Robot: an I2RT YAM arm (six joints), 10 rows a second.
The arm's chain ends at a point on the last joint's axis. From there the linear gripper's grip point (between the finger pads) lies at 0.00 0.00 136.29 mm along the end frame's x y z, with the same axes.
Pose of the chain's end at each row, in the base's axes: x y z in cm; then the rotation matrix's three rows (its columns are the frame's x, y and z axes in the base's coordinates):
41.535 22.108 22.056; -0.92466 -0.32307 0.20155; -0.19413 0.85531 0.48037; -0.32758 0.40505 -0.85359
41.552 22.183 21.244; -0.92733 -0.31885 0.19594; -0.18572 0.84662 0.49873; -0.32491 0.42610 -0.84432
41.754 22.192 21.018; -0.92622 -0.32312 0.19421; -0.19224 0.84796 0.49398; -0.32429 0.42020 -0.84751
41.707 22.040 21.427; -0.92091 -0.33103 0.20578; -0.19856 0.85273 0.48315; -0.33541 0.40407 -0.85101
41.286 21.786 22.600; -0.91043 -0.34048 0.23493; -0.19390 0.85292 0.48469; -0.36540 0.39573 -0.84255
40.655 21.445 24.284; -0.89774 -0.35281 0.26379; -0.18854 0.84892 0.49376; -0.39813 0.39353 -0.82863
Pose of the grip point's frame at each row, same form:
44.282 28.655 10.422; -0.92466 -0.32307 0.20155; -0.19413 0.85531 0.48037; -0.32758 0.40505 -0.85359
44.222 28.980 9.737; -0.92733 -0.31885 0.19594; -0.18572 0.84662 0.49873; -0.32491 0.42610 -0.84432
44.401 28.924 9.467; -0.92622 -0.32312 0.19421; -0.19224 0.84796 0.49398; -0.32429 0.42020 -0.84751
44.512 28.625 9.829; -0.92091 -0.33103 0.20578; -0.19856 0.85273 0.48315; -0.33541 0.40407 -0.85101
44.488 28.392 11.117; -0.91043 -0.34048 0.23493; -0.19390 0.85292 0.48469; -0.36540 0.39573 -0.84255
44.250 28.174 12.991; -0.89774 -0.35281 0.26379; -0.18854 0.84892 0.49376; -0.39813 0.39353 -0.82863

